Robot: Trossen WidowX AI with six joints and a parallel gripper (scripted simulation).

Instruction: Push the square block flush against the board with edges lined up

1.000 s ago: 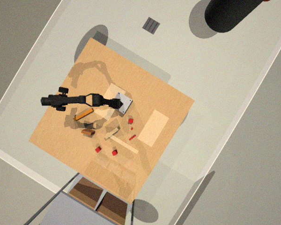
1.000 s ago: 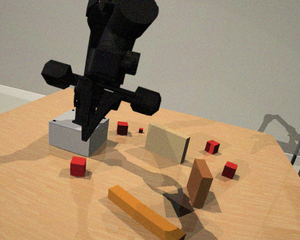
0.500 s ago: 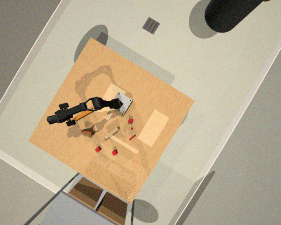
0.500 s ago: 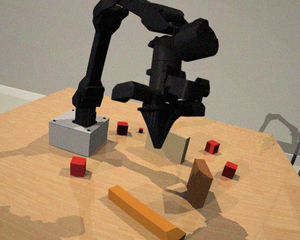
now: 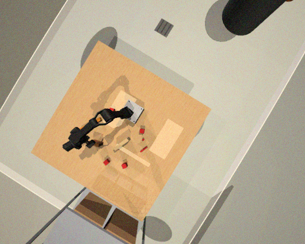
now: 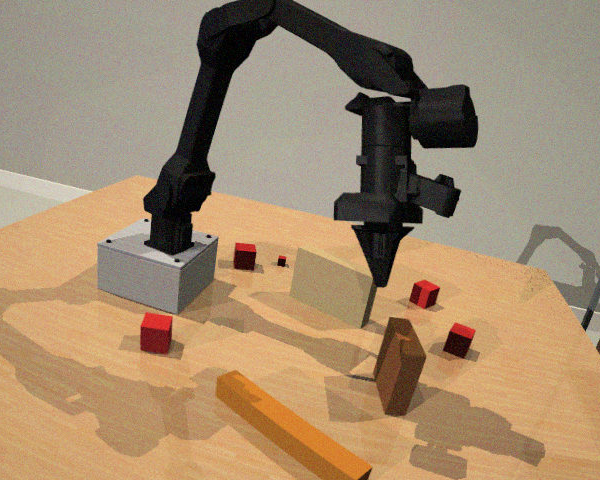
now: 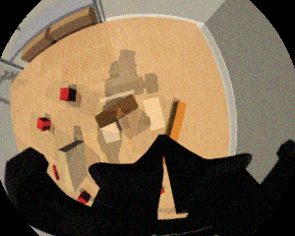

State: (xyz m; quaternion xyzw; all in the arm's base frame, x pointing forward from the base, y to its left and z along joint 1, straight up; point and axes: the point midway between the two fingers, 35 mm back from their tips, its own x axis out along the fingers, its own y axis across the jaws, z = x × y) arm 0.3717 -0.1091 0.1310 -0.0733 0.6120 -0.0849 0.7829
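The pale flat block lies 25 cm to the left of my gripper tip, 13 cm below it and 12 cm behind it. Round my gripper tip: brown square block 13 cm below, 7 cm to the left, 4 cm ahead; then long orange board 17 cm below, 10 cm to the right, 5 cm behind; then tiny red cube 38 cm to the left, 28 cm behind, 18 cm below.
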